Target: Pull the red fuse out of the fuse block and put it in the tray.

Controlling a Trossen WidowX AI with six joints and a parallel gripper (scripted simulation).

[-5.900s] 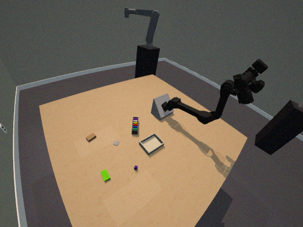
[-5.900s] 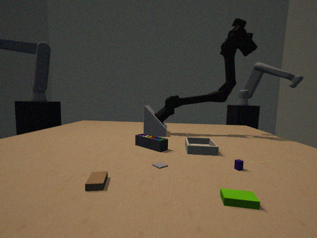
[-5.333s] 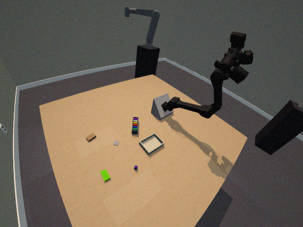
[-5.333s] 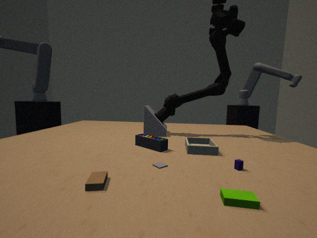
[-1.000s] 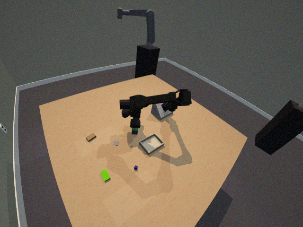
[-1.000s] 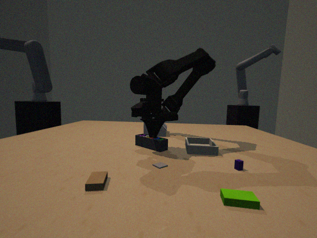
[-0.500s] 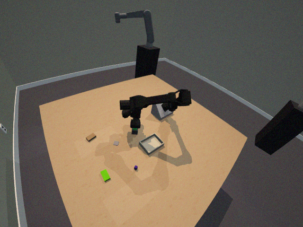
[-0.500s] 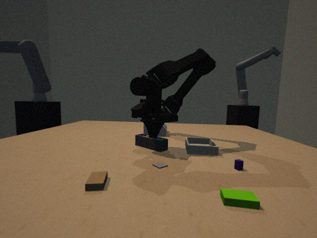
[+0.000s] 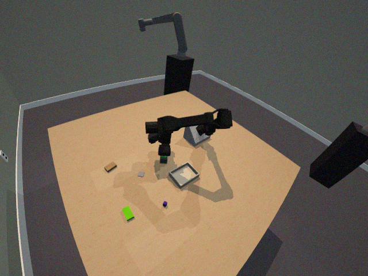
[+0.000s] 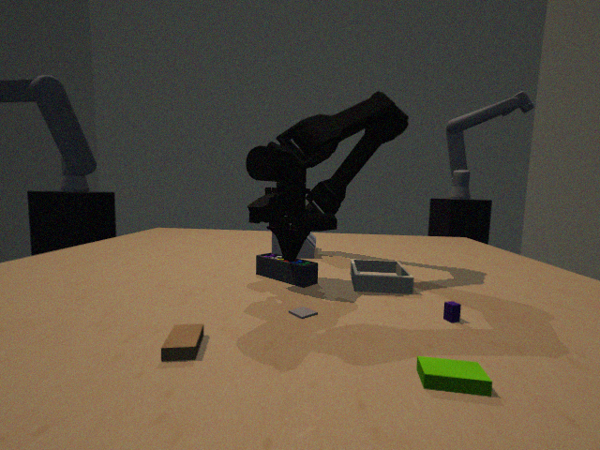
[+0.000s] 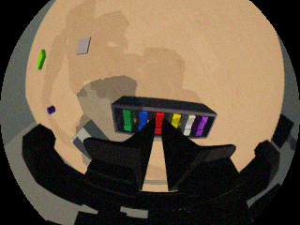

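Now: gripper tip 10 mm above the red fuse. Round my gripper tip: grey tray 180 mm to the left, 30 mm below, 20 mm ahead; then purple cube 220 mm to the left, 210 mm ahead, 20 mm below; then grey tile 180 mm ahead, 30 mm below, 10 mm to the left.
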